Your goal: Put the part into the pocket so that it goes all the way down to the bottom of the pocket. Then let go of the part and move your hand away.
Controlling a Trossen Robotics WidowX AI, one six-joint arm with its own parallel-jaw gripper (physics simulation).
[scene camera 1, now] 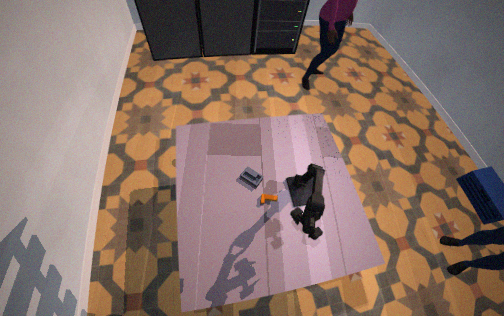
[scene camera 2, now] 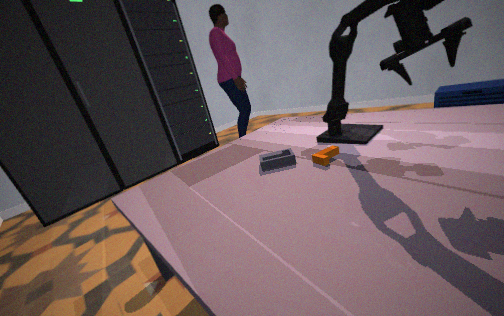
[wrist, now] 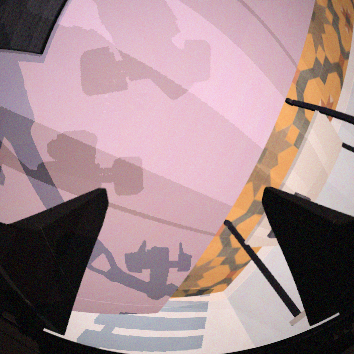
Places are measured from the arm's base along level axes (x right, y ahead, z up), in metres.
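Where they show: gripper, fingertip midpoint: [scene camera 2: 431,76] [wrist: 186,195]; arm's base, link origin: [scene camera 1: 297,183] [scene camera 2: 334,132].
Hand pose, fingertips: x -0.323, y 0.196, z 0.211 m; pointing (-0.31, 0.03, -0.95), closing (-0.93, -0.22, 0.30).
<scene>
Each offset is from my fingertips to the top centre of the thing. Level surfaces: height alone.
An orange L-shaped part {dy +0.046, dx +0.284, dz -0.204 m} [scene camera 1: 270,198] [scene camera 2: 325,157] lies on the table between the grey block and the arm's base. The grey block {dy +0.096, dx +0.482, dz -0.198 m} [scene camera 1: 249,181] [scene camera 2: 280,163] has the pocket as a dark slot in its top and sits a short way from the part, apart from it. My gripper [scene camera 1: 306,224] [scene camera 2: 431,75] [wrist: 186,195] is open and empty, its fingers wide apart. It hangs high above the table, off to the side of the part and the block. The part and the block do not show in the wrist view.
The arm's dark base plate [scene camera 1: 295,192] [scene camera 2: 350,134] stands on the pink table {dz -0.235 m} [scene camera 1: 225,220] [scene camera 2: 250,225] close to the part. Shadows of the arm cross the table. Dark cabinets [scene camera 1: 227,25] [scene camera 2: 75,90] and a person in a magenta top [scene camera 1: 338,11] [scene camera 2: 226,54] stand beyond the table.
</scene>
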